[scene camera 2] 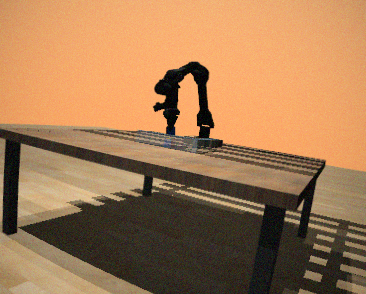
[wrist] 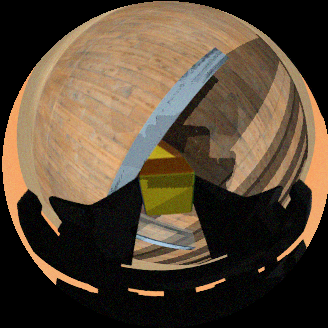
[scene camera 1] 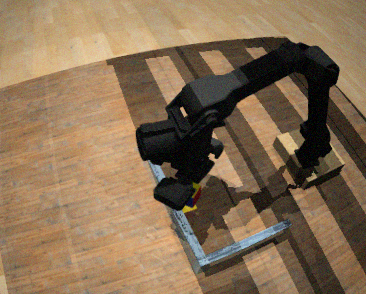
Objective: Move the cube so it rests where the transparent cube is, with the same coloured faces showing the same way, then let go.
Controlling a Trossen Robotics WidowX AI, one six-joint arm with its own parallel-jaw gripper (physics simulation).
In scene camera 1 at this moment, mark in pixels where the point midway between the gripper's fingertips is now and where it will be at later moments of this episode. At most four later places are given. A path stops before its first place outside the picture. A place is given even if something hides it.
My gripper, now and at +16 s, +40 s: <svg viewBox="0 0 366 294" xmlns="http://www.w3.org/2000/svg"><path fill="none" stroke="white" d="M187 193L186 200L194 204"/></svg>
